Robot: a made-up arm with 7 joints.
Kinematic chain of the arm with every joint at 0, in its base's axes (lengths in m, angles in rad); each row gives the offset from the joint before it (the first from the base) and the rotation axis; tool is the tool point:
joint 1: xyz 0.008 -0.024 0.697 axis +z
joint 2: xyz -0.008 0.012 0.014 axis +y
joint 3: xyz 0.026 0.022 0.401 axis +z
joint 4: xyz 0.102 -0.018 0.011 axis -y
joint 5: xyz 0.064 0 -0.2 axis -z
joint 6: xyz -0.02 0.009 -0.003 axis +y
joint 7: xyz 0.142 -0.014 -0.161 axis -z
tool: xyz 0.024 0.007 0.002
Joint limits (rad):
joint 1: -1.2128..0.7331
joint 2: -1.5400..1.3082
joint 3: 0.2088..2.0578
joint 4: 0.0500..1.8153
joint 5: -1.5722..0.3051
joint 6: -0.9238..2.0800
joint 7: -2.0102..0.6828
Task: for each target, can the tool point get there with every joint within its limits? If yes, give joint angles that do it. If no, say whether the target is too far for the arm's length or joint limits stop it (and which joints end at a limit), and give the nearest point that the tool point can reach.
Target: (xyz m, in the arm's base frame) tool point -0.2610 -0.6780 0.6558
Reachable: no: joint limits stop it (at a limit: joint 1, joint 3, joint 6) | nearest point 0.0363 -0.5237 0.6600 | short by 0.335 m
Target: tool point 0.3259 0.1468 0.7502
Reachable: yes | joints -0.4697 0.2479 0.6897 0.2631 -1.0354 -0.0020 -1.4886
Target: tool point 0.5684 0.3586 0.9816
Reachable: yes | joints -0.3300 0.8691 1.3512 1.5521 -1.4070 0.2746 0.3533
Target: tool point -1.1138 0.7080 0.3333
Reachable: no: too far | nearest point -0.6695 0.4181 0.5502 | short by 0.573 m
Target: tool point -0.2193 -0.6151 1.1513
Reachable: no: joint limits stop it (at a limit: joint 1, joint 2, joint 3, joint 4, joint 5, joint 6) | nearest point -0.3017 -0.4998 1.1443 | short by 0.142 m
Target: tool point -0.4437 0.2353 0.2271
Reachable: no: joint limits stop it (at a limit: joint 2, joint 3) | nearest point -0.4445 0.2357 0.4053 | short by 0.178 m
